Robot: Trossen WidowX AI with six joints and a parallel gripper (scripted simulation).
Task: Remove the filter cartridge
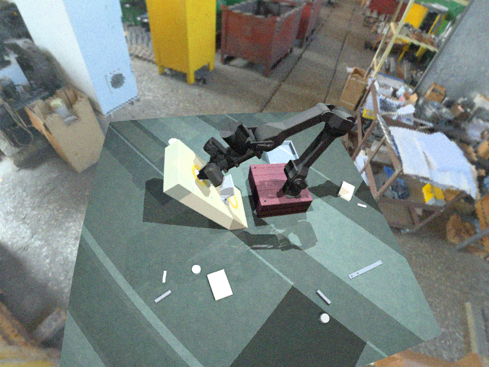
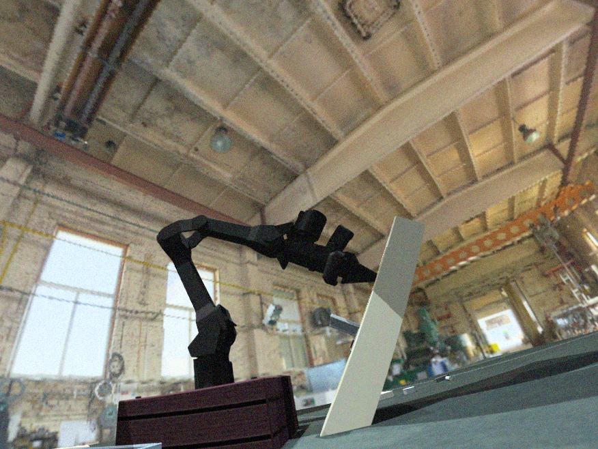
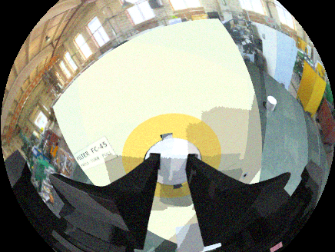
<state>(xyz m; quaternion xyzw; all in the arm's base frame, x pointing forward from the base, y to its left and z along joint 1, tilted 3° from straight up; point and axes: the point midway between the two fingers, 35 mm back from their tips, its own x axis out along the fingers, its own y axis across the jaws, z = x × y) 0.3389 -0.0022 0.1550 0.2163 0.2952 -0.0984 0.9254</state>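
Right now my gripper tip is 1 cm short of the white round filter cartridge and 1 cm above it. Round my gripper tip: grey bracket: 9 cm behind, 10 cm below; then grey tray: 42 cm behind, 27 cm to the right, 23 cm below; then cream service panel: 4 cm behind, 8 cm below.
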